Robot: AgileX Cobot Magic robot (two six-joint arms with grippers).
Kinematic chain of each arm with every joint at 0, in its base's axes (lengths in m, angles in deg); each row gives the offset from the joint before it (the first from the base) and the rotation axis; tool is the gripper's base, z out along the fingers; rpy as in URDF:
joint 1: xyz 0 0 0.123 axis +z
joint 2: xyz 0 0 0 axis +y
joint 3: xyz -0.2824 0 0.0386 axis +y
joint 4: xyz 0.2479 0 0.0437 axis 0.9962 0 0.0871
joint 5: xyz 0 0 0 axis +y
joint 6: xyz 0.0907 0 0.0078 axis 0.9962 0 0.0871
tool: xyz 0 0 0 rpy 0 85 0
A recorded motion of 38 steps. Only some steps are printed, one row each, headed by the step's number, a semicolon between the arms.
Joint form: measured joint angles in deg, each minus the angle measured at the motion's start. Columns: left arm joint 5, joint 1, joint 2, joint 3, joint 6, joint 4; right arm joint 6, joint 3, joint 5, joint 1, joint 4, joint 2.
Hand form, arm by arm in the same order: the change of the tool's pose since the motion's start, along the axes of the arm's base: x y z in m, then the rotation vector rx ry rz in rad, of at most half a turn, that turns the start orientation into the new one. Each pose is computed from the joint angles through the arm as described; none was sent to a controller.
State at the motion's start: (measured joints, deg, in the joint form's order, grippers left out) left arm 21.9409 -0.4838 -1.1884 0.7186 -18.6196 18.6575; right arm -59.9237 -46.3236 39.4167 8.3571 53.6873 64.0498
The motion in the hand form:
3: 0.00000 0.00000 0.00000 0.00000 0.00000 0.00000; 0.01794 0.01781 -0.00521 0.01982 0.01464 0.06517
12: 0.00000 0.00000 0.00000 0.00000 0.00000 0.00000; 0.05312 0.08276 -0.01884 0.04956 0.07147 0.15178
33: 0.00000 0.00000 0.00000 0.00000 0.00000 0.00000; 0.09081 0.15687 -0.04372 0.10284 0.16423 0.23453
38: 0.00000 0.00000 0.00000 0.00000 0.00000 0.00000; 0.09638 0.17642 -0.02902 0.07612 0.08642 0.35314
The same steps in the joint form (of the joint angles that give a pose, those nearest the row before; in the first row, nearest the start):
3: 0.00 0.00 0.00 0.00 0.00 0.00; -3.87 -2.55 -0.58 3.13 4.08 5.52
12: 0.00 0.00 0.00 0.00 0.00 0.00; -1.84 -10.92 -6.45 14.89 6.93 18.50
33: 0.00 0.00 0.00 0.00 0.00 0.00; -0.33 -23.70 -7.27 22.85 11.47 34.47
38: 0.00 0.00 0.00 0.00 0.00 0.00; -3.15 -30.21 -3.98 24.41 9.23 37.02

